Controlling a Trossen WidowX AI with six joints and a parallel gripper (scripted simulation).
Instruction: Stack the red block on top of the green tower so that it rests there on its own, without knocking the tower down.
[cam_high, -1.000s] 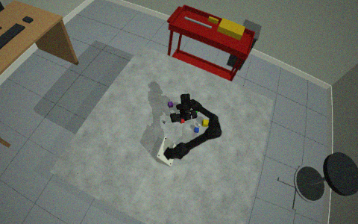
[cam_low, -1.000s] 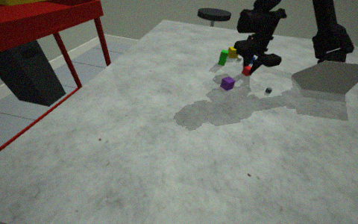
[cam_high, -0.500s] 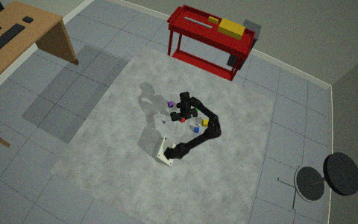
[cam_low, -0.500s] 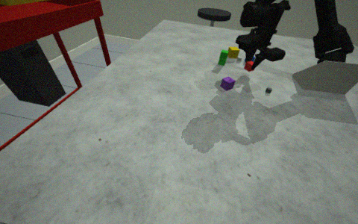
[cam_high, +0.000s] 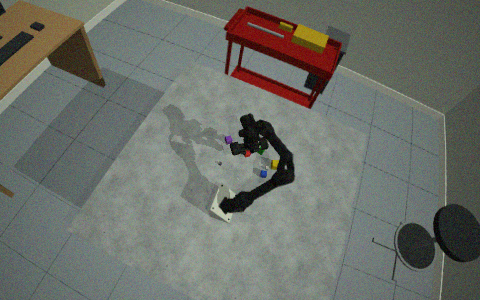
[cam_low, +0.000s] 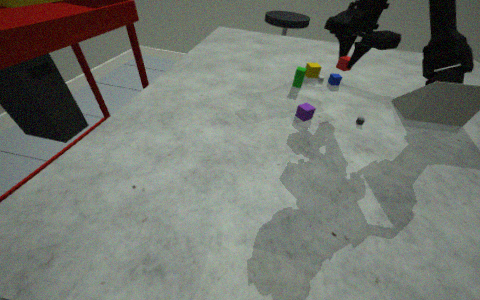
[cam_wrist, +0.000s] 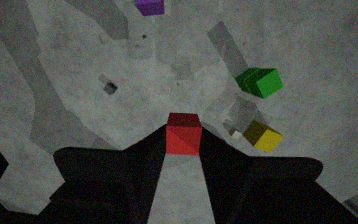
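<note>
Right now my gripper tip is 16 cm to the left of the yellow block, 8 cm above it and 7 cm short of it. Round my gripper tip: blue block 13 cm to the right, 9 cm below, 1 cm behind; small dark piece 11 cm to the left, 10 cm below, 8 cm behind; red block 1 cm above.
</note>
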